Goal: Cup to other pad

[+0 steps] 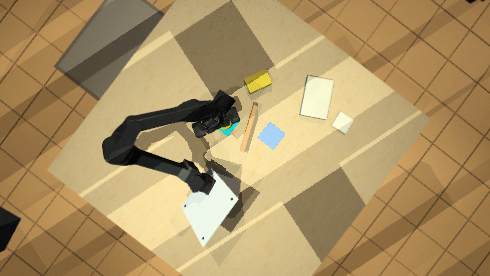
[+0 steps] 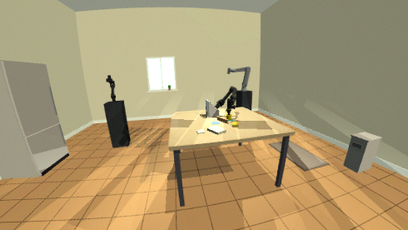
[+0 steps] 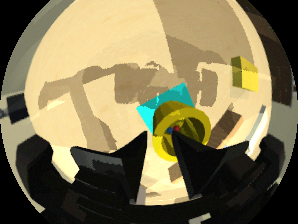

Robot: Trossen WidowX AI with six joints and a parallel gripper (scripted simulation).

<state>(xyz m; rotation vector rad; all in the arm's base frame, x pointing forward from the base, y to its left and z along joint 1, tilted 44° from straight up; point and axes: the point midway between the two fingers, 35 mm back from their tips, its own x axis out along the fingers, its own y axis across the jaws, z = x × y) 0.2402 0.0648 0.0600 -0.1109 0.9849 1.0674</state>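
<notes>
The yellow cup lies 20 mm ahead of my gripper tip, 10 mm to the right of it and 20 mm below it. Round my gripper tip: long wooden stick: 50 mm ahead, 120 mm to the right, 40 mm below; light blue pad: 70 mm ahead, 230 mm to the right, 60 mm below; cyan pad: 20 mm ahead, 20 mm to the right, 60 mm below.
</notes>
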